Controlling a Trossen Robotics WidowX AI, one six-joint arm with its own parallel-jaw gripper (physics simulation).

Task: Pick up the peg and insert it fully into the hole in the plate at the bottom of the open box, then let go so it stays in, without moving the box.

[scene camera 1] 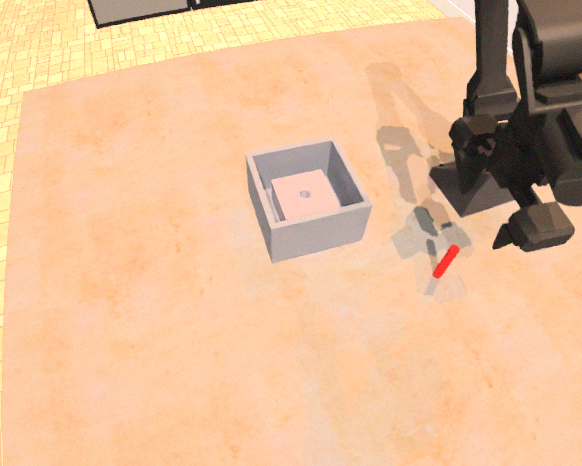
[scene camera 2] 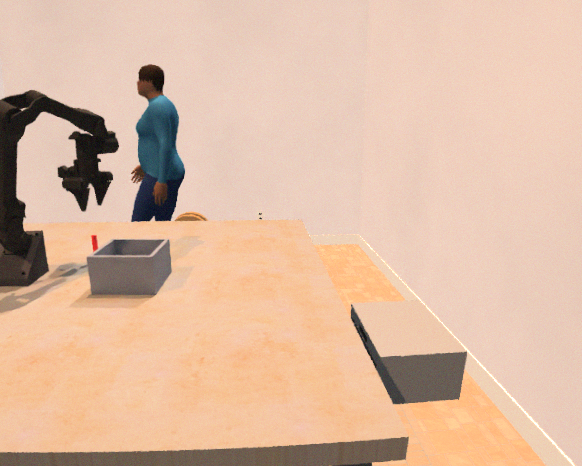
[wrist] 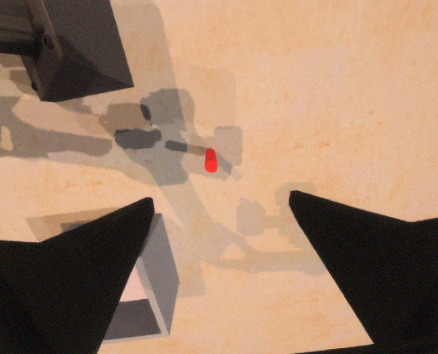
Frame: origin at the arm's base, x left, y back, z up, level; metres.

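Seen in the pictures: gripper, fingertip midpoint: [scene camera 1: 479,219] [scene camera 2: 92,208] [wrist: 222,200]; arm's base, link origin: [scene camera 2: 18,244].
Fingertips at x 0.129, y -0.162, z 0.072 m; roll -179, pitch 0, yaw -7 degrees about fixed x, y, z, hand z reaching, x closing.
Pixels of each thing's top centre, then the offset from my fingertips to it. "spot": a spot on its surface instead. Level surfaces: height alone.
- red peg, top centre: [wrist: 211,166] [scene camera 1: 454,248] [scene camera 2: 94,235] dx -0.006, dy +0.001, dz -0.083 m
- grey open box, top centre: [scene camera 1: 306,177] [wrist: 99,308] [scene camera 2: 130,247] dx -0.189, dy -0.169, dz -0.065 m
- pale pink plate, top centre: [scene camera 1: 304,192] [wrist: 113,284] dx -0.189, dy -0.169, dz -0.102 m
- small round hole, surface spot: [scene camera 1: 305,194] spot: dx -0.197, dy -0.164, dz -0.116 m
- table, surface height: dz -0.163 m
The red peg [scene camera 1: 446,261] [scene camera 2: 94,243] [wrist: 211,161] stands upright on the table, beside the box. The grey open box [scene camera 1: 320,232] [scene camera 2: 122,276] [wrist: 163,277] holds a pale pink plate [scene camera 1: 295,206] [wrist: 134,289], with a small round hole [scene camera 1: 305,194] near its middle. The hole does not show in the wrist view. My gripper [scene camera 1: 480,220] [scene camera 2: 92,207] [wrist: 222,200] is open and empty, pointing down, well above the table. In the wrist view the peg shows beyond the fingertips, slightly left of midway between them. The left finger covers part of the box.
The arm's dark base [scene camera 2: 35,260] [wrist: 90,50] stands on the table [scene camera 1: 150,325] [scene camera 2: 225,350] near the peg and box. A person in a blue top [scene camera 2: 160,135] stands beyond the table. A grey block [scene camera 2: 425,375] is beside the table's right edge.
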